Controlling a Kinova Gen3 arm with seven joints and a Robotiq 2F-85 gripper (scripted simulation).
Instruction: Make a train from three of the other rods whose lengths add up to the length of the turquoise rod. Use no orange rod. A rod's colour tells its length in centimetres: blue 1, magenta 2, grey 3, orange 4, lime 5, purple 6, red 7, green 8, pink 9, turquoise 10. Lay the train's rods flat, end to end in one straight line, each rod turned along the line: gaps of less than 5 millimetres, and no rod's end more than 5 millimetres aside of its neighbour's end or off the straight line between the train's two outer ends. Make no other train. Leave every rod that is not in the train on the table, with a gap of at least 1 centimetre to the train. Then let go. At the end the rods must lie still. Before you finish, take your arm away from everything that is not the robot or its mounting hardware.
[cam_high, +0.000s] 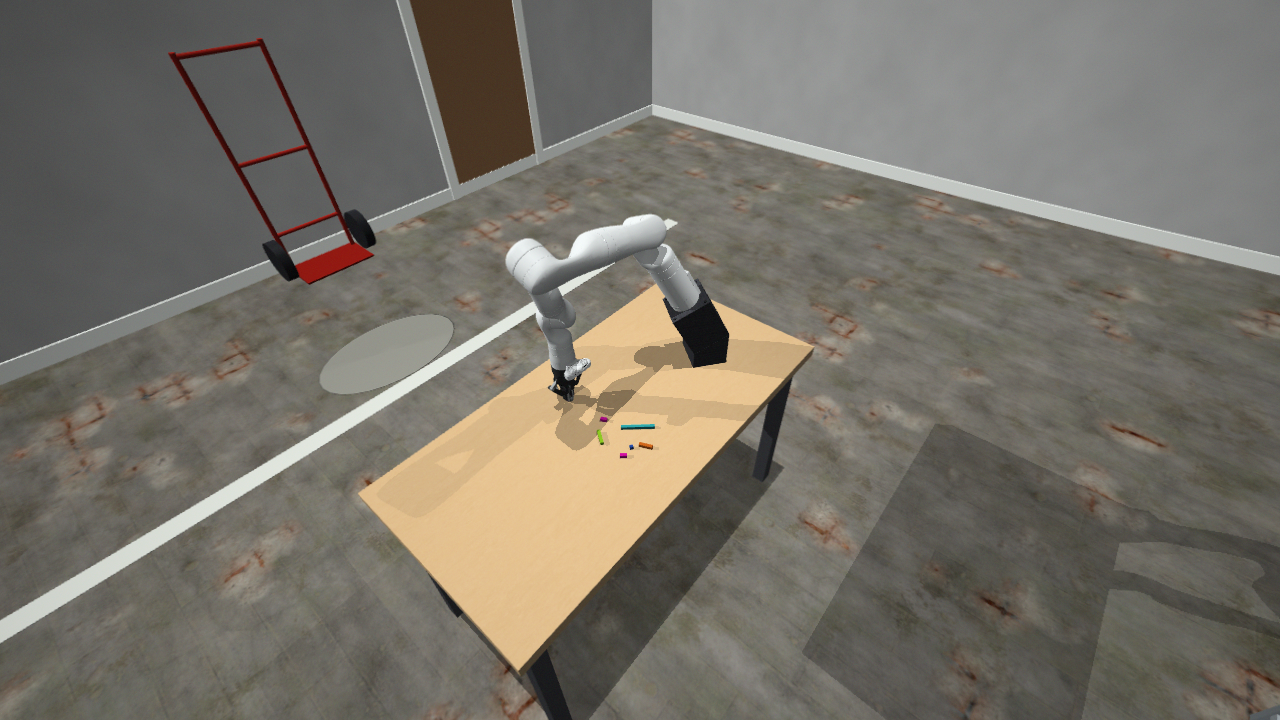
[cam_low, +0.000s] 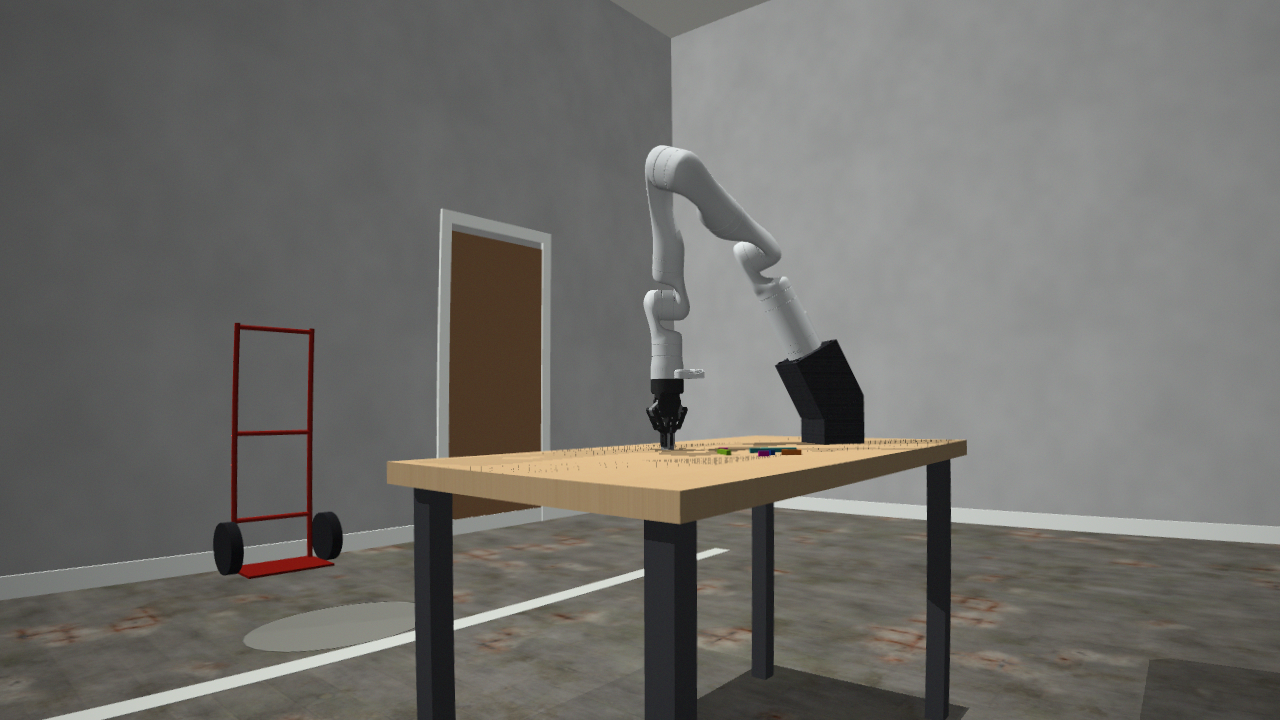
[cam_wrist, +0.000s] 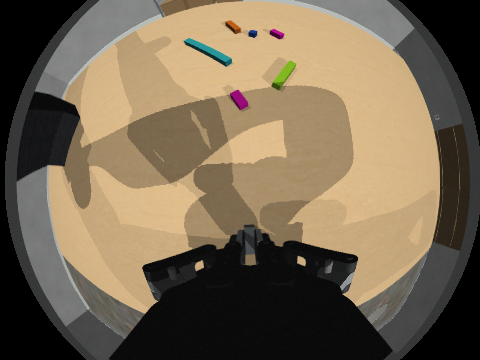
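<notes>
My gripper is now 190 mm to the right of the lime rod, 40 mm short of it and 10 mm above it. Round my hand: grey rod (10 mm below); turquoise rod (240 mm to the left, 60 mm behind, 10 mm below); blue rod (280 mm to the left, 10 mm below).
</notes>
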